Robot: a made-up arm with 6 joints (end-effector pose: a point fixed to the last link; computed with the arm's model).
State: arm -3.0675 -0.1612 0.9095 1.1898 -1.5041 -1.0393
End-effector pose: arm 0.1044 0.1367 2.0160 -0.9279 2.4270 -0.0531
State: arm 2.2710 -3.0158 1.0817 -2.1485 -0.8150 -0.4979
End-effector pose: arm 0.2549 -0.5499 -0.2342 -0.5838 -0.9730 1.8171
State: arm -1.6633 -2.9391 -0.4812 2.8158 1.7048 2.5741
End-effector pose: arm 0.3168 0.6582 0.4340 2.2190 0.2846 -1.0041
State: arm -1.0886 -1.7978 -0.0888 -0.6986 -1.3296 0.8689
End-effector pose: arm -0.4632 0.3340 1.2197 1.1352 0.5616 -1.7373
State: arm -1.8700 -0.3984 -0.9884 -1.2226 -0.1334 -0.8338
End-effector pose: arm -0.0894 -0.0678 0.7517 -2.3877 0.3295 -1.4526
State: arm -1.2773 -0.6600 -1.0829 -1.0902 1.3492 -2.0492
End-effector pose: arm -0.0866 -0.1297 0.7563 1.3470 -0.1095 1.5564
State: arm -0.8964 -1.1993 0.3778 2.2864 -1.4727 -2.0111
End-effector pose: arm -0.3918 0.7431 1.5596 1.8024 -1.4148 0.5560
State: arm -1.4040 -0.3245 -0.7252 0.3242 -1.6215 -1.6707
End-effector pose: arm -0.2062 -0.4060 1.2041 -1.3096 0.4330 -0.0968
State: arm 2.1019 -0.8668 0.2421 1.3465 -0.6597 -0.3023
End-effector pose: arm 0.3762 -0.3789 1.8118 0.5840 1.5700 0.1617
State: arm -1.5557 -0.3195 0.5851 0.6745 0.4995 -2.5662
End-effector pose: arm -0.2369 -0.0277 1.9393 1.6561 1.0663 0.4301
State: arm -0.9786 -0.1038 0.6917 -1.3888 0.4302 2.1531
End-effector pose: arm 0.2463 -0.4798 1.6237 1.9922 -0.4500 -1.7948
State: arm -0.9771 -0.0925 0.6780 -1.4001 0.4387 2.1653
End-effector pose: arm 0.2573 -0.4886 1.6086 2.0009 -0.4296 -1.8229
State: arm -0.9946 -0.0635 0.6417 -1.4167 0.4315 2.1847
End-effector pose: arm 0.2704 -0.5174 1.5685 1.9963 -0.3810 -1.9064
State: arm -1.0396 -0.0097 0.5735 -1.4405 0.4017 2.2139
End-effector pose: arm 0.2793 -0.5706 1.4902 1.9728 -0.2864 -2.0625
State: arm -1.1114 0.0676 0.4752 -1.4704 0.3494 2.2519
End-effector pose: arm 0.2710 -0.6370 1.3720 1.9334 -0.1326 -2.2739
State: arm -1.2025 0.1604 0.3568 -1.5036 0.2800 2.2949
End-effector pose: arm 0.2357 -0.6941 1.2255 1.8902 0.0850 -2.4975
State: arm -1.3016 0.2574 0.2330 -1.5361 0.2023 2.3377
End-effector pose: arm 0.1777 -0.7224 1.0740 -1.6972 -0.3218 2.4506
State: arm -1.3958 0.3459 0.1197 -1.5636 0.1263 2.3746
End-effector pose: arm 0.1136 -0.7180 0.9425 -1.5518 -0.5294 2.3483
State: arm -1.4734 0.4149 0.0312 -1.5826 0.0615 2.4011
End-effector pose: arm 0.0598 -0.6947 0.8476 -1.4673 -0.6845 2.2419
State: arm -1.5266 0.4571 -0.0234 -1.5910 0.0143 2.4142
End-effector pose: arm 0.0239 -0.6720 0.7937 -1.4313 -0.7774 2.1653
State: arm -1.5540 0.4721 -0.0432 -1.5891 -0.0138 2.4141
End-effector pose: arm 0.0045 -0.6622 0.7751 -1.4270 -0.8131 2.1340
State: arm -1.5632 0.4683 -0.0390 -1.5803 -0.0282 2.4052
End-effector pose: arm -0.0042 -0.6643 0.7791 -1.4391 -0.8111 2.1380
